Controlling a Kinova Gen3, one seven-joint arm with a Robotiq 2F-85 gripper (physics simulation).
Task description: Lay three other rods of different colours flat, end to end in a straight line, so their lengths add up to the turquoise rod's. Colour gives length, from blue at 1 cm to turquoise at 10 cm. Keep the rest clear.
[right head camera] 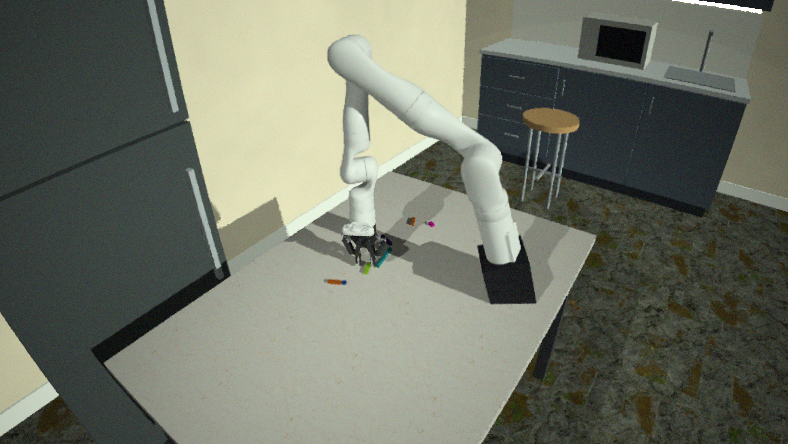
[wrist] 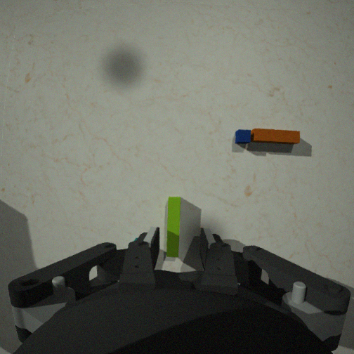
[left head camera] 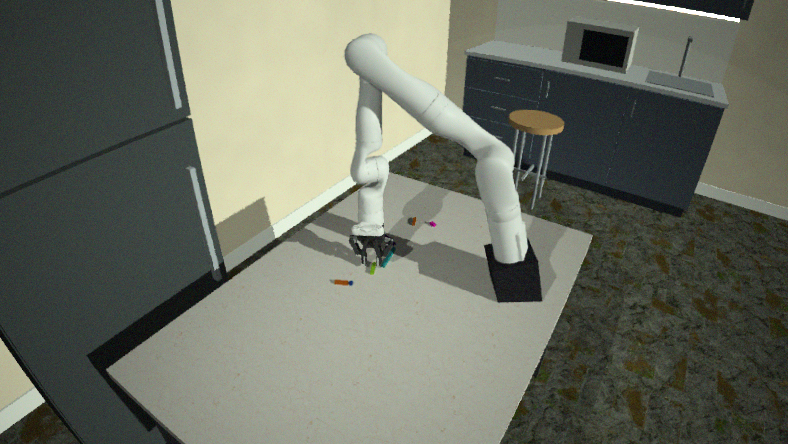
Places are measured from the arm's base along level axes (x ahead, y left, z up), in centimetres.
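Pixels of known places: gripper, fingertip midpoint: (right head camera: 366, 264) (left head camera: 371, 264); arm's base, link origin: (right head camera: 502, 253) (left head camera: 510, 253).
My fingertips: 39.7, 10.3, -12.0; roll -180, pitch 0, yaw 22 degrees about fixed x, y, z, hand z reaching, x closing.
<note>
Ahead of a thing's pixels: the offset from my fingertips to its top centre, as dx, dy, dz. Level surfaces: height alone.
My gripper (left head camera: 372, 262) (right head camera: 366, 262) (wrist: 179, 238) points down over the lime rod @[-0.8, +0.6, -0.1] (left head camera: 373, 268) (right head camera: 367, 268) (wrist: 174, 225). Its fingers are partly open, one each side of the rod, with a gap to both in the wrist view. The turquoise rod @[-2.4, -6.7, -0.1] (left head camera: 389, 257) (right head camera: 384, 257) (wrist: 135, 240) lies close beside, mostly hidden in the wrist view. An orange rod @[+4.1, +11.1, -0.1] (left head camera: 341, 282) (right head camera: 334, 281) (wrist: 276, 136) and the short blue rod @[+1.5, +9.9, -0.1] (left head camera: 350, 282) (right head camera: 344, 282) (wrist: 243, 136) lie end to end in line. The lime rod lies across their direction, apart from them.
A dark purple rod @[+1.9, -15.3, -0.1] (right head camera: 388, 240) shows partly behind the gripper. A brownish-orange piece @[-0.5, -29.8, -0.1] (left head camera: 413, 221) (right head camera: 412, 221) and a magenta piece @[-7.1, -31.3, -0.1] (left head camera: 432, 223) (right head camera: 431, 223) lie farther back on the table @[dz -1.2] (left head camera: 330, 352) (right head camera: 330, 352). The wall and fridge stand along the left side.
</note>
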